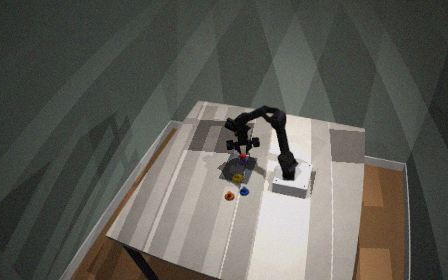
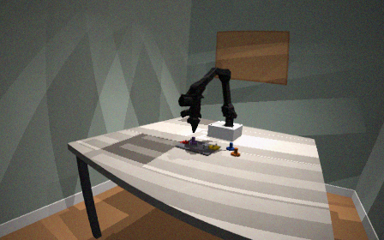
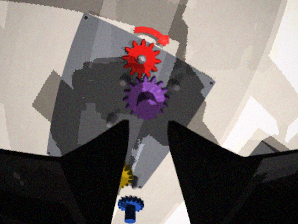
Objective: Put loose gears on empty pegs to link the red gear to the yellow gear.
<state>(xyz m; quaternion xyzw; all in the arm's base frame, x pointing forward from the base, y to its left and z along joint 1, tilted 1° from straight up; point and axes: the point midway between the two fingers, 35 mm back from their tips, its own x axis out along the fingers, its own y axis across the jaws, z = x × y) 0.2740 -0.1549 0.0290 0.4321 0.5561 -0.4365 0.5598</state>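
Now: gripper tip 5 cm above the purple gear. From my gripper tip the other things lie so: orange gear: 4 cm ahead, 27 cm to the left, 6 cm below; blue gear: 3 cm behind, 22 cm to the left, 6 cm below; red gear: 2 cm ahead, 4 cm to the right, 6 cm below.
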